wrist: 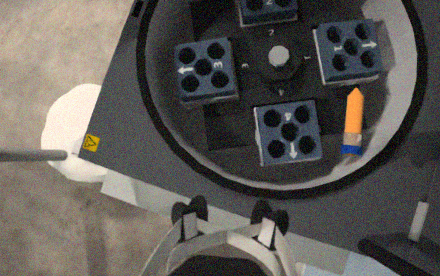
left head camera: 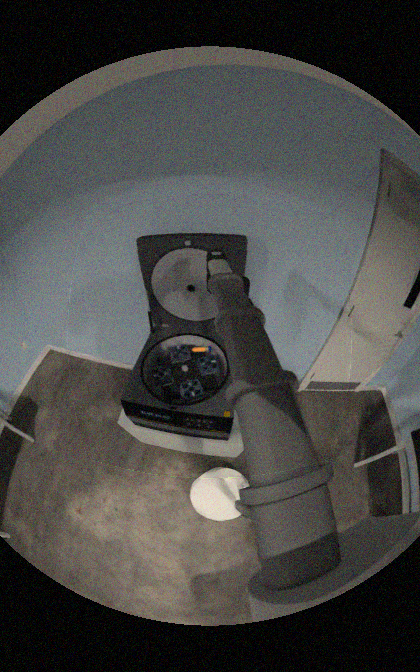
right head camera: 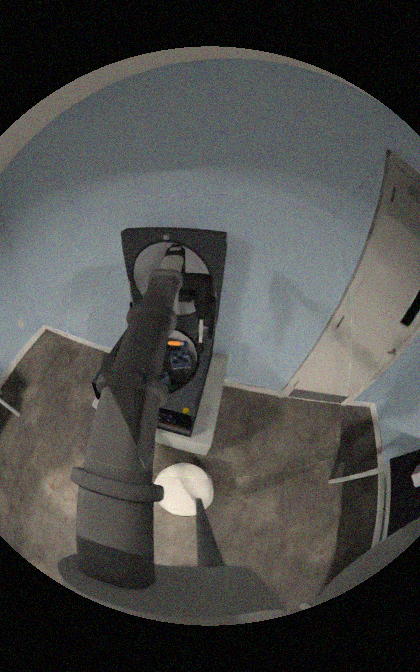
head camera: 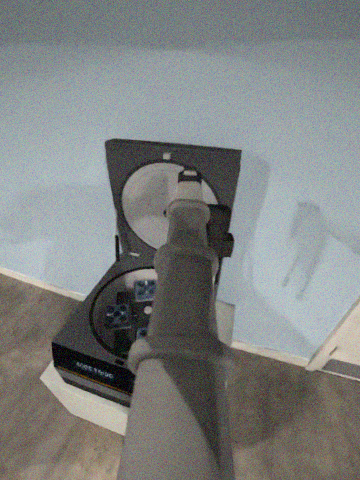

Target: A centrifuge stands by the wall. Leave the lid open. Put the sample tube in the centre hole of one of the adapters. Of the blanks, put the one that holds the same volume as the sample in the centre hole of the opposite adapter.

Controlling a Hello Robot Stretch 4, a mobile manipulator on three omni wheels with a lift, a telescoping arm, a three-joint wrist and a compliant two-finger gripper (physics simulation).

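Frame: origin at the robot's base, x left, y ahead, z down, level; millimetres.
Seen in the pictures: gripper, between the fingertips: [wrist: 229, 213].
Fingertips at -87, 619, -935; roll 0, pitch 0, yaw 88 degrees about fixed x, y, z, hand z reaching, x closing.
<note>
Offsets run from my fingertips to a thing's top centre, as dx, dy, dz. "*": to the spot under its first point.
The centrifuge [head camera: 80, 330] [left head camera: 175, 422] [wrist: 130, 115] stands by the wall, its lid @(* +390, +365, -344) [head camera: 115, 160] [left head camera: 172, 280] [right head camera: 217, 250] open. In the wrist view four blue adapters, numbered 1 @(+260, +182, +189) [wrist: 338, 48], 2 [wrist: 270, 17], 3 [wrist: 218, 65] and 4 @(+103, +85, +190) [wrist: 288, 117], sit around the hub; the holes I see look empty, and adapter 2 is cut off. An orange tube @(+133, +196, +185) [wrist: 354, 115] [left head camera: 199, 349] [right head camera: 175, 343] with a blue end lies in the bowl between adapters 1 and 4. My gripper [wrist: 229, 213] is open, nothing between its fingertips, above the centrifuge's side edge. The blanks do not show.
A pale stand [wrist: 135, 192] [left head camera: 165, 446] carries the centrifuge. My arm [head camera: 185, 300] [left head camera: 255, 360] [right head camera: 140, 345] reaches over it, near the raised lid. A white round base [left head camera: 217, 495] [right head camera: 185, 490] [wrist: 70, 130] is on the floor in front. A white door [left head camera: 370, 310] [right head camera: 350, 320] is at the right.
</note>
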